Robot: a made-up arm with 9 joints. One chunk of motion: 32 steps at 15 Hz.
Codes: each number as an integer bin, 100 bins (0 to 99) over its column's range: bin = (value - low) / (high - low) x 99, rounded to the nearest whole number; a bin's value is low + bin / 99 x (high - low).
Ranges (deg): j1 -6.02..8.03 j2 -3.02..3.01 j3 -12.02..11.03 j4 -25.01..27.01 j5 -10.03..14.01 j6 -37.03..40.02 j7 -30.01..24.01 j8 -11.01..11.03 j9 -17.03..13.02
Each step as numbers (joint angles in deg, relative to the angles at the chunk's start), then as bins.
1 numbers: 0.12 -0.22 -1.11 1.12 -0.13 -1.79 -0.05 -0.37 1.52
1 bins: 43 46 47 50 41 45 55 48 61
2 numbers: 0.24 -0.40 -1.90 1.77 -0.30 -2.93 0.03 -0.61 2.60
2 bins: 44 43 43 51 40 44 55 47 65
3 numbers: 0.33 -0.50 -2.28 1.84 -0.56 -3.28 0.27 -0.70 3.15
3 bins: 45 41 42 51 39 43 55 46 66
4 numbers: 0.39 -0.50 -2.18 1.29 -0.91 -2.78 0.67 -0.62 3.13
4 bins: 45 41 42 50 38 44 56 47 66
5 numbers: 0.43 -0.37 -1.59 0.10 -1.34 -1.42 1.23 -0.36 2.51
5 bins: 45 44 45 48 36 46 57 48 64
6 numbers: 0.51 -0.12 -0.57 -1.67 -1.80 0.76 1.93 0.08 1.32
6 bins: 46 48 49 44 34 49 59 50 60
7 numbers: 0.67 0.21 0.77 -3.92 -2.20 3.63 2.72 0.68 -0.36
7 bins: 47 53 55 40 32 52 60 53 55
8 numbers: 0.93 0.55 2.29 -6.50 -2.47 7.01 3.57 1.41 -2.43
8 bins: 49 59 61 35 31 57 62 56 48
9 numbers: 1.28 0.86 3.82 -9.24 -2.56 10.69 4.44 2.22 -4.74
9 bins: 51 64 68 30 31 61 63 59 40
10 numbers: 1.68 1.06 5.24 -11.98 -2.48 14.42 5.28 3.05 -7.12
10 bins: 54 67 74 25 31 66 65 63 33
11 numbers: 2.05 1.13 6.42 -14.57 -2.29 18.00 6.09 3.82 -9.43
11 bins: 57 68 79 20 32 71 66 67 25
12 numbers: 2.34 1.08 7.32 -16.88 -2.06 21.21 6.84 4.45 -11.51
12 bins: 59 67 83 15 33 75 68 69 18
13 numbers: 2.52 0.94 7.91 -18.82 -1.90 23.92 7.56 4.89 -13.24
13 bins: 60 65 86 12 33 78 69 71 12
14 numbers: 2.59 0.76 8.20 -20.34 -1.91 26.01 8.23 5.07 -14.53
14 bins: 61 62 87 9 33 81 70 72 8
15 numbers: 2.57 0.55 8.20 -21.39 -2.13 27.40 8.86 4.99 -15.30
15 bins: 61 59 87 7 33 83 71 72 6
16 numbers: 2.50 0.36 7.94 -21.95 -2.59 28.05 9.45 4.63 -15.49
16 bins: 60 55 86 6 31 84 72 70 5
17 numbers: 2.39 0.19 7.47 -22.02 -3.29 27.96 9.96 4.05 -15.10
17 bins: 59 53 84 6 28 84 73 68 6
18 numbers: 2.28 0.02 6.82 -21.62 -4.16 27.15 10.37 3.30 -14.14
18 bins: 58 50 81 6 24 82 74 64 10
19 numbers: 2.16 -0.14 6.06 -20.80 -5.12 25.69 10.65 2.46 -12.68
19 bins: 58 47 78 8 20 81 75 61 14
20 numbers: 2.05 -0.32 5.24 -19.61 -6.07 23.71 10.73 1.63 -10.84
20 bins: 57 44 74 10 16 78 75 57 20
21 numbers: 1.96 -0.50 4.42 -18.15 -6.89 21.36 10.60 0.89 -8.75
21 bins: 56 41 71 13 13 75 74 53 27
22 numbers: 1.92 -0.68 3.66 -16.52 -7.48 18.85 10.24 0.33 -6.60
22 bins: 56 38 67 16 11 72 74 51 34
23 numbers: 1.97 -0.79 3.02 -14.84 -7.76 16.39 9.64 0.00 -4.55
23 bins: 56 37 65 19 9 69 73 49 41
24 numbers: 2.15 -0.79 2.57 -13.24 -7.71 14.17 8.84 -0.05 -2.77
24 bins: 58 37 63 22 10 66 71 49 47
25 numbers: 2.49 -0.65 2.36 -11.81 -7.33 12.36 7.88 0.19 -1.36
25 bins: 60 39 62 25 11 63 69 50 52
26 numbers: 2.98 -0.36 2.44 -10.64 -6.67 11.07 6.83 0.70 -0.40
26 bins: 63 44 62 27 14 62 68 53 55
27 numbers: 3.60 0.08 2.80 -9.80 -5.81 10.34 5.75 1.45 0.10
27 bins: 68 51 64 29 17 61 66 56 56
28 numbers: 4.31 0.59 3.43 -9.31 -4.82 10.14 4.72 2.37 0.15
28 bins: 73 59 66 30 21 61 64 60 57
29 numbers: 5.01 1.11 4.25 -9.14 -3.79 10.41 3.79 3.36 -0.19
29 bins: 78 68 70 30 26 61 62 65 55
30 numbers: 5.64 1.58 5.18 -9.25 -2.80 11.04 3.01 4.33 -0.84
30 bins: 82 76 74 30 30 62 61 69 53
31 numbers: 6.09 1.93 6.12 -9.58 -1.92 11.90 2.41 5.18 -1.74
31 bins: 85 81 78 29 33 63 59 73 50
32 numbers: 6.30 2.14 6.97 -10.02 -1.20 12.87 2.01 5.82 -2.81
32 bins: 87 85 82 29 36 64 59 76 47
